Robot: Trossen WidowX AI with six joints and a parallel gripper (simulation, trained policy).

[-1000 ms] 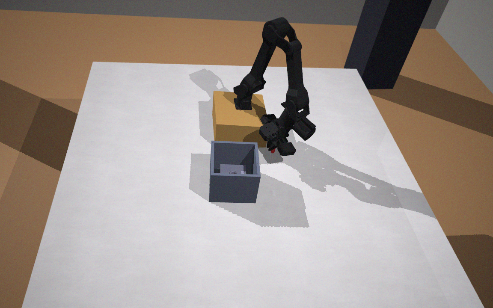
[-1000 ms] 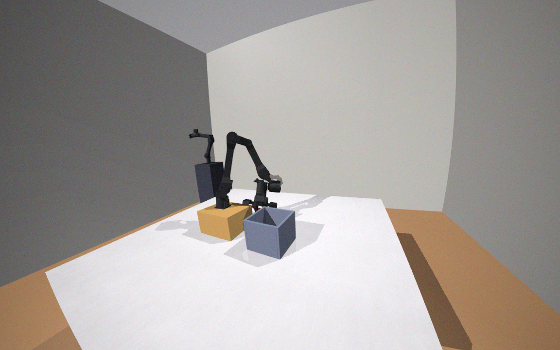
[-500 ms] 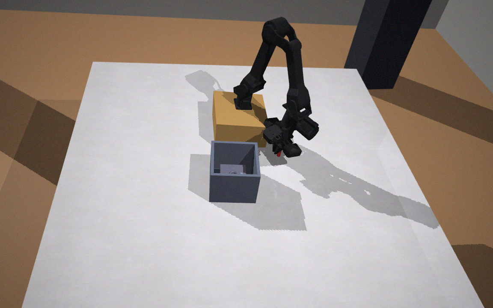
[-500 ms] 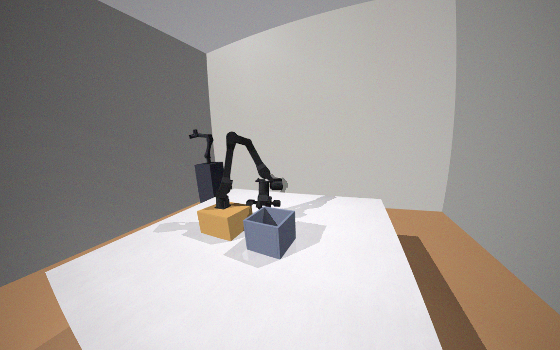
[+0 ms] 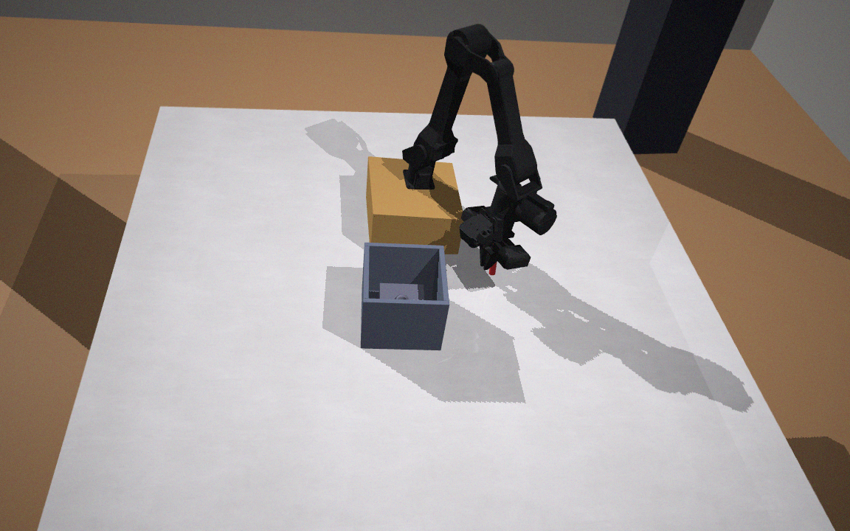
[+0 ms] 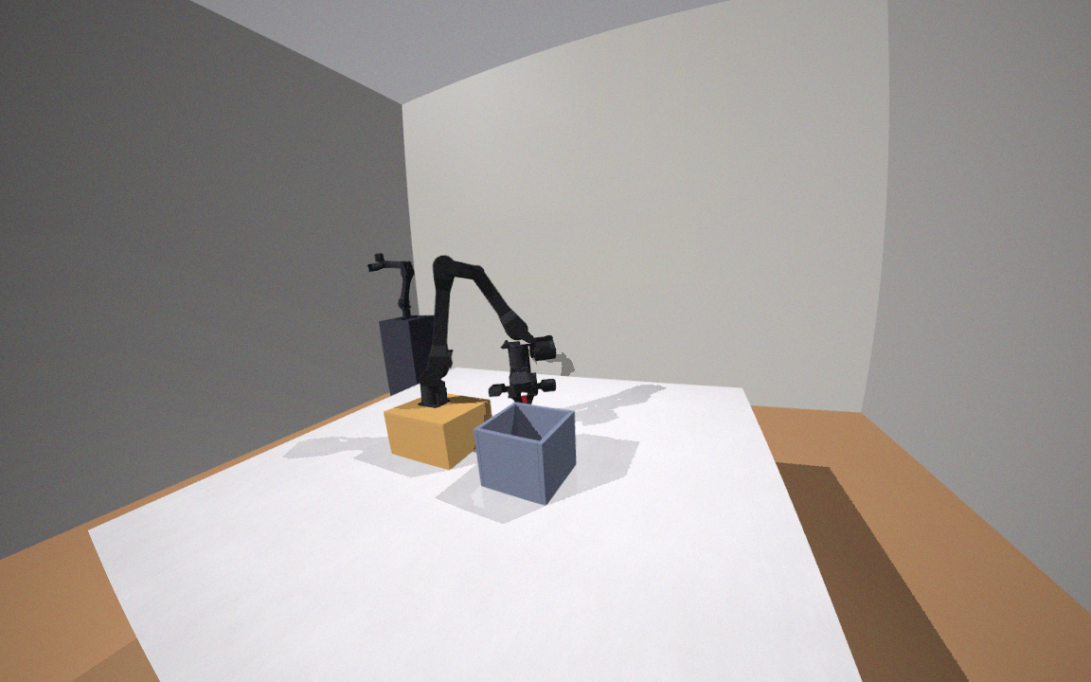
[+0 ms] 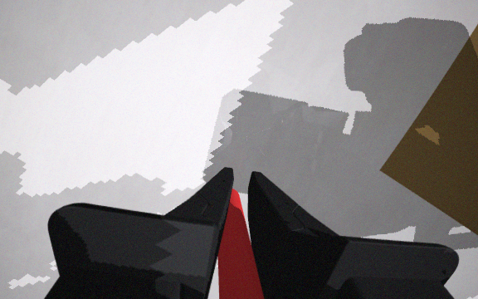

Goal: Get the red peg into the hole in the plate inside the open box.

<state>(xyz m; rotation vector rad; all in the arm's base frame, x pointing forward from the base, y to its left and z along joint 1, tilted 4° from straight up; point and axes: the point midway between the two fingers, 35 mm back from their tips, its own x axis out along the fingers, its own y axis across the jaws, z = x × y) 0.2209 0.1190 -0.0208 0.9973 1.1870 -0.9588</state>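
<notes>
My gripper tip is 19 cm to the left of the plate and 9 cm short of it. From my gripper tip the other things lie so: red peg (2 cm to the left, 2 cm above, 1 cm behind).
</notes>
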